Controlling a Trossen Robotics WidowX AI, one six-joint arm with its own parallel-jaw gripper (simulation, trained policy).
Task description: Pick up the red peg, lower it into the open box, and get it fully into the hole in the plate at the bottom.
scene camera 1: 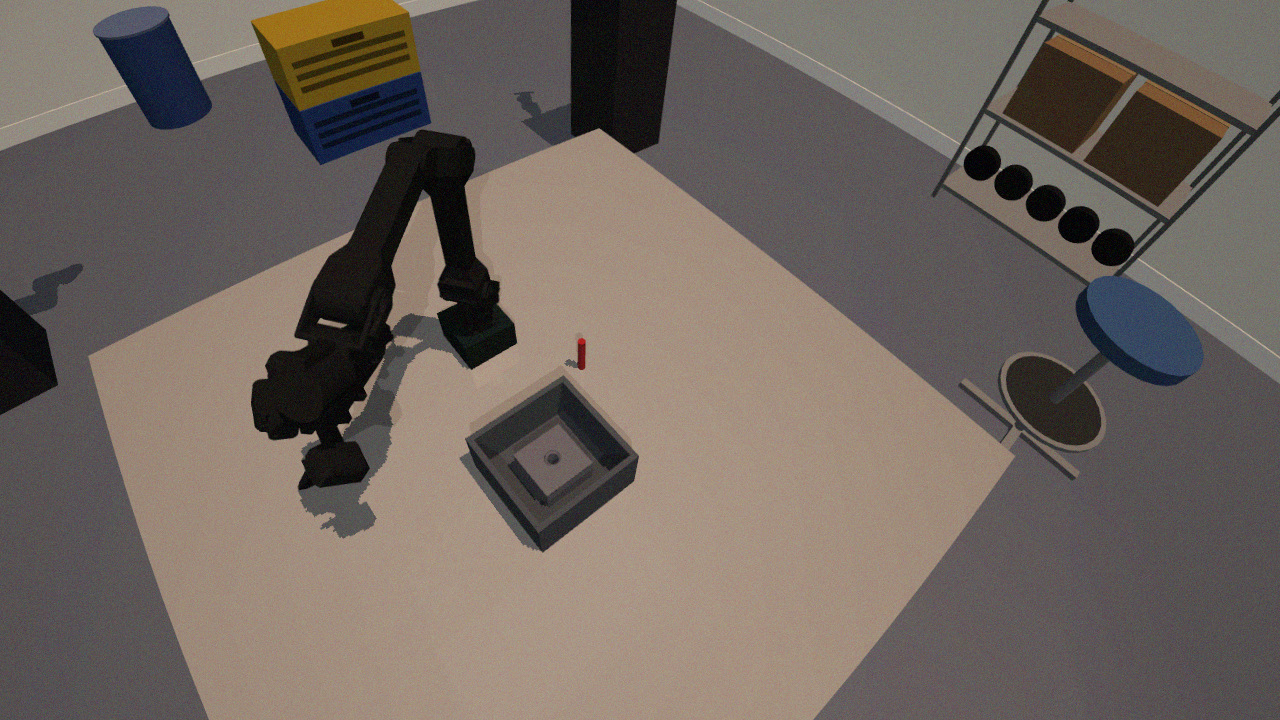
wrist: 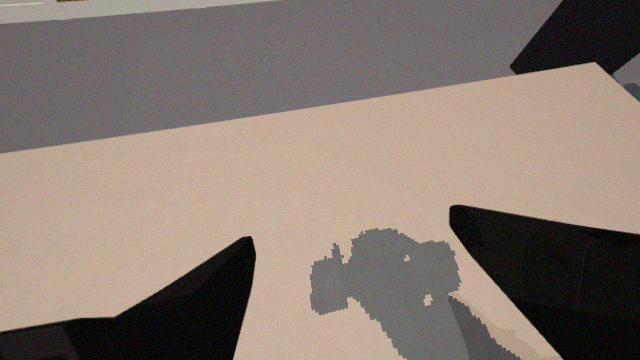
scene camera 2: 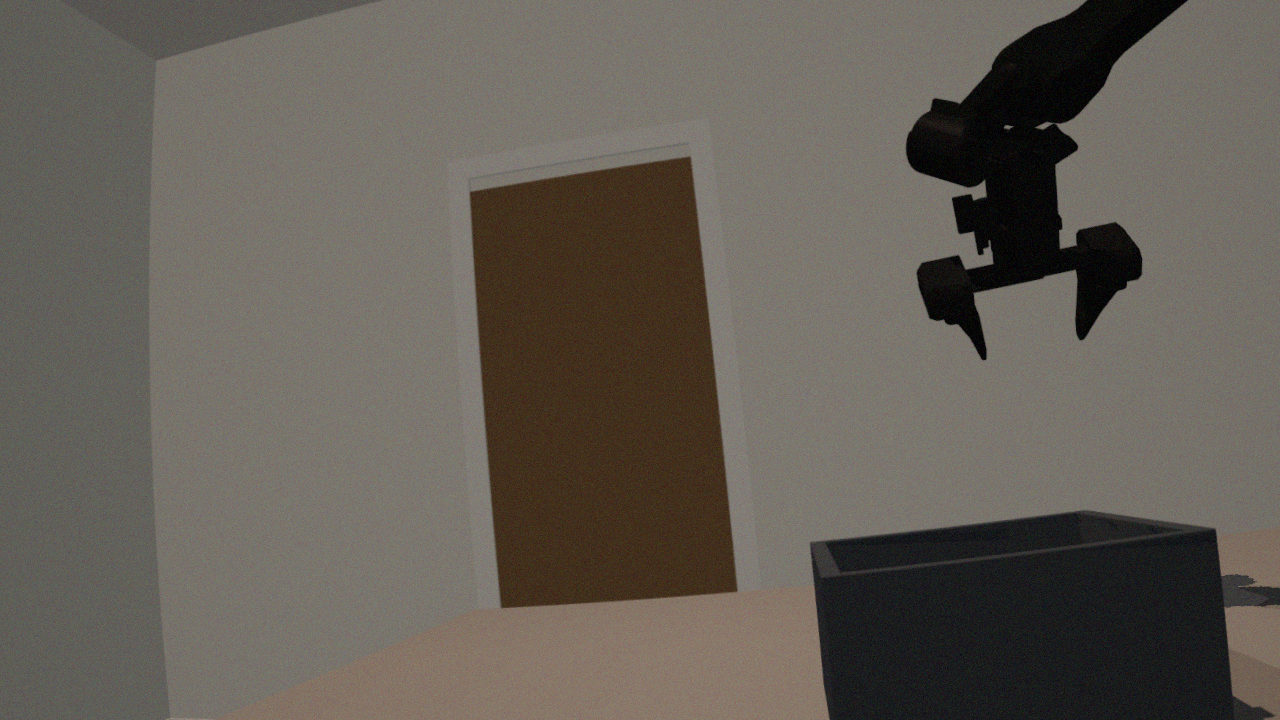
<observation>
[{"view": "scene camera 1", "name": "my gripper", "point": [289,458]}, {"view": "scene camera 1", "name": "grey box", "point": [614,466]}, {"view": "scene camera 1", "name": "grey plate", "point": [553,465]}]
</observation>
